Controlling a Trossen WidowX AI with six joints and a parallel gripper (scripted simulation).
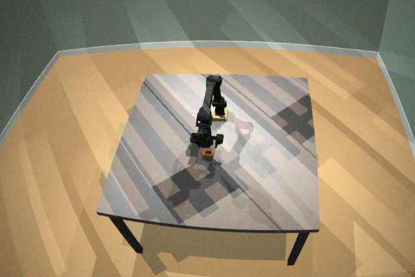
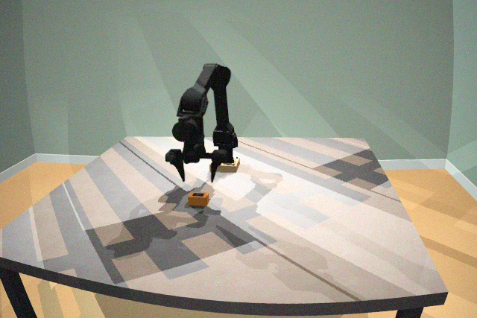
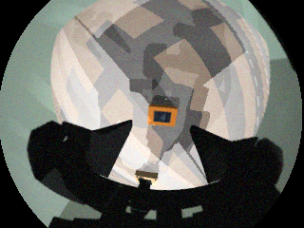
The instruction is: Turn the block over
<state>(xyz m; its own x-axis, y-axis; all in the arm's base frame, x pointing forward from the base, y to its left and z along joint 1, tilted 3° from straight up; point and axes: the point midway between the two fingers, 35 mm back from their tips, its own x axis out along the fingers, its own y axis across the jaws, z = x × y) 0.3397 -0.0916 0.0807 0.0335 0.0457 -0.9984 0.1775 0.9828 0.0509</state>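
Now: the orange block 5 cm below my gripper tip.
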